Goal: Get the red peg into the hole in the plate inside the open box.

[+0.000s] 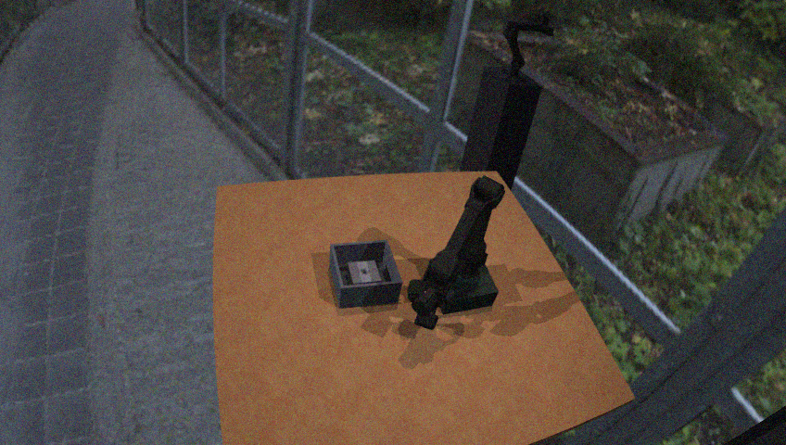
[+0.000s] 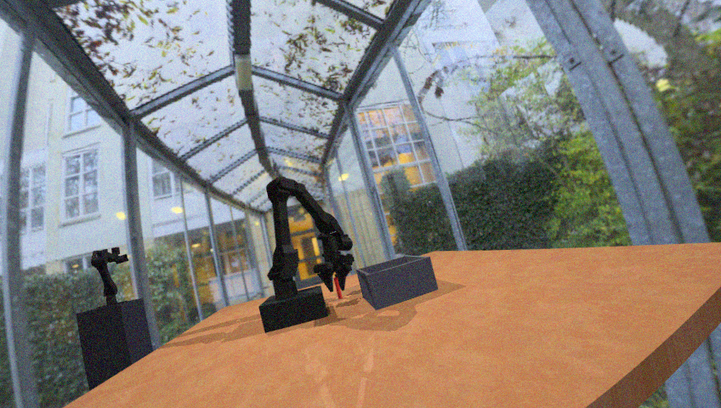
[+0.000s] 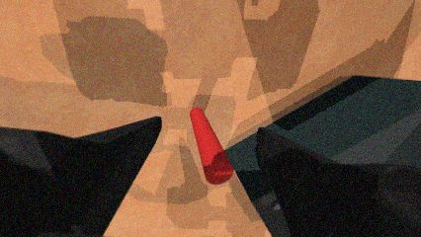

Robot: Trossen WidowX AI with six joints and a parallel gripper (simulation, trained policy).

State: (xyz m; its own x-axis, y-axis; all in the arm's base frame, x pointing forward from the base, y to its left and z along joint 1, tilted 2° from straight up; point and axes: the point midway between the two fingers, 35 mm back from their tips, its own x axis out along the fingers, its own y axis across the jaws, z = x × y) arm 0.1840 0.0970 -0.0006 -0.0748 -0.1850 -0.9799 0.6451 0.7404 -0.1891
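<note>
The red peg lies 1 cm to the left of my gripper tip and 1 cm above it. Also, from my gripper tip: grey box: 15 cm ahead, 19 cm to the right; then pale plate: 15 cm ahead, 19 cm to the right, 2 cm above.
</note>
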